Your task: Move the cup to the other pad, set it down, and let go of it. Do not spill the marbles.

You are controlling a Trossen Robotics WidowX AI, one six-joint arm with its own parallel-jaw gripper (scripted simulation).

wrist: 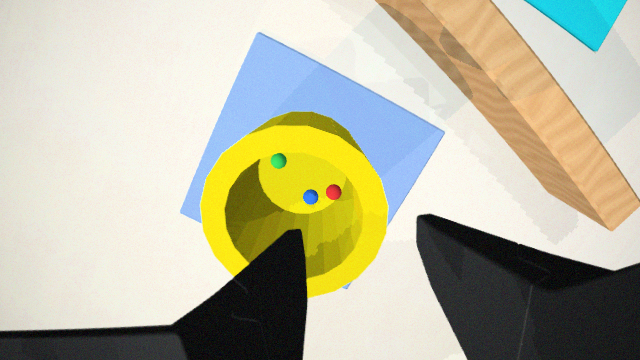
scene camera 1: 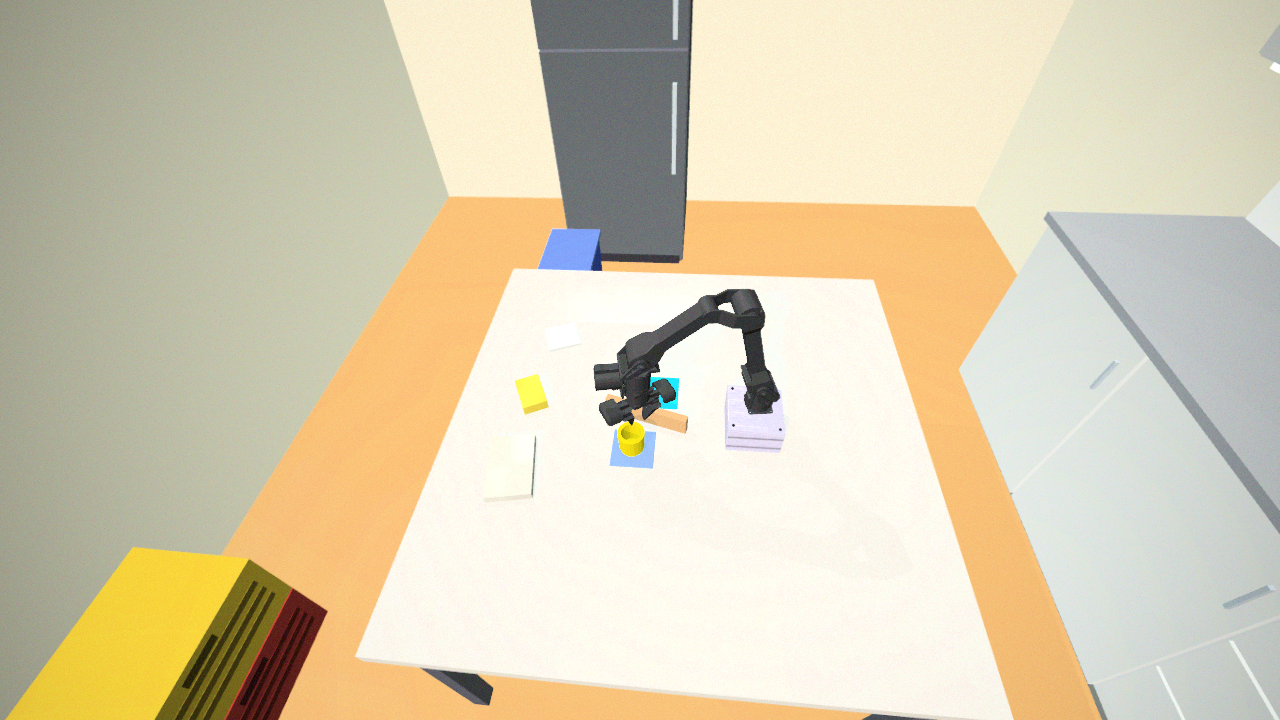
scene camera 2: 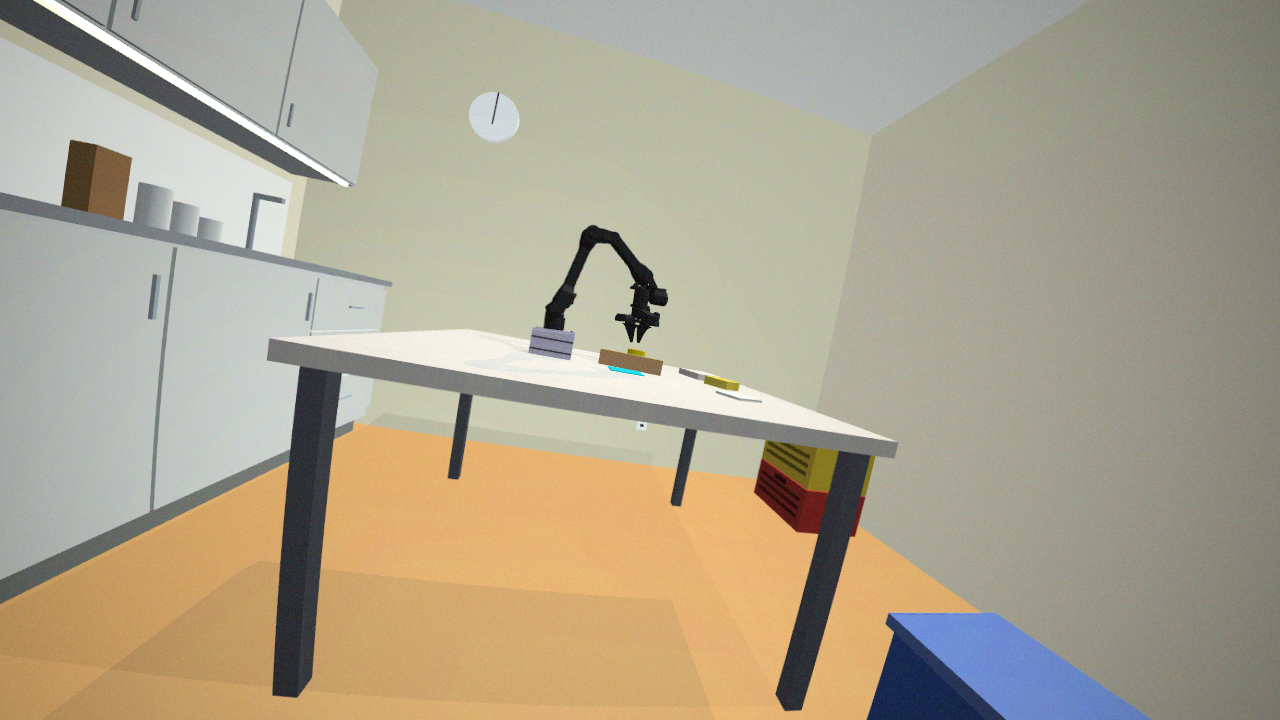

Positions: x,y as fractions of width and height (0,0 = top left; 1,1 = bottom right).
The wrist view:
my gripper: 0.56,0.66
yellow cup: 0.39,0.57
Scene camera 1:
yellow cup: 0.49,0.61
yellow block: 0.42,0.55
